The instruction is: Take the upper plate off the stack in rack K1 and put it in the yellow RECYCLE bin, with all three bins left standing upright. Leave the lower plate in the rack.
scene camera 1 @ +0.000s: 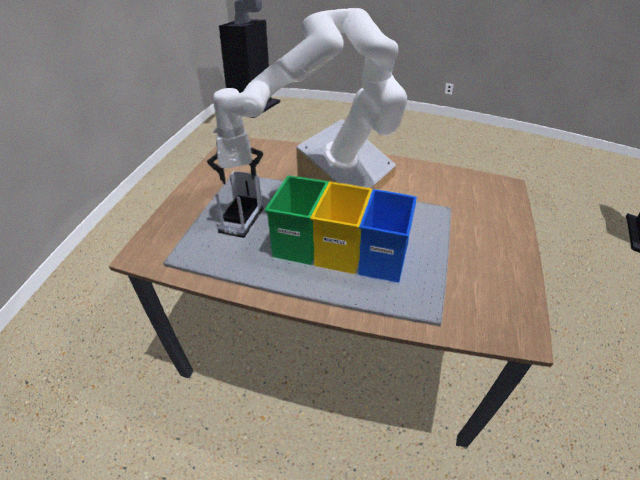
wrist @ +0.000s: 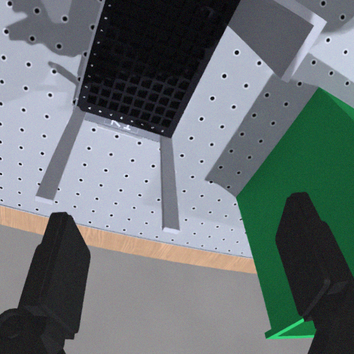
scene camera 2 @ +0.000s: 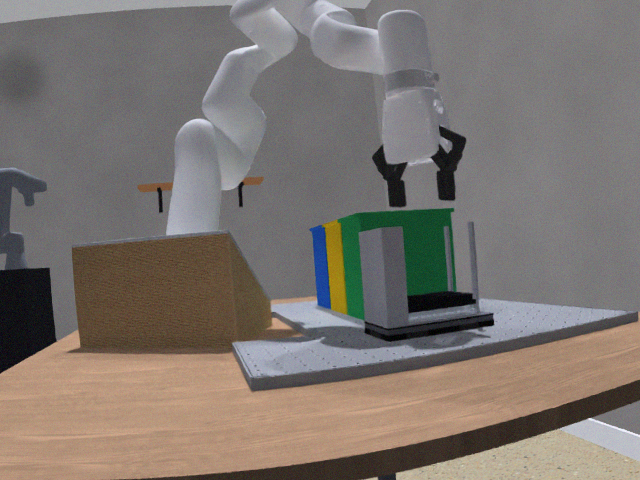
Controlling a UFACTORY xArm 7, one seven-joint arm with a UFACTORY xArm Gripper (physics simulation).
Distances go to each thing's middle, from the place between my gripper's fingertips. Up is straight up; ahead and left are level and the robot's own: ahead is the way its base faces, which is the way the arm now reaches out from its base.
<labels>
The black plate (scene camera 2: pixel 416 303) is 20 mm behind my hand, 30 mm to the right of it and 140 mm below it. Also, from my hand: blue bin (scene camera 1: pixel 385 227) 60 mm behind, 470 mm to the left, 90 mm below; yellow recycle bin (scene camera 1: pixel 336 219) 30 mm behind, 340 mm to the left, 90 mm below; green bin (scene camera 2: pixel 423 230) 10 mm behind, 210 mm to the left, 90 mm below.
</labels>
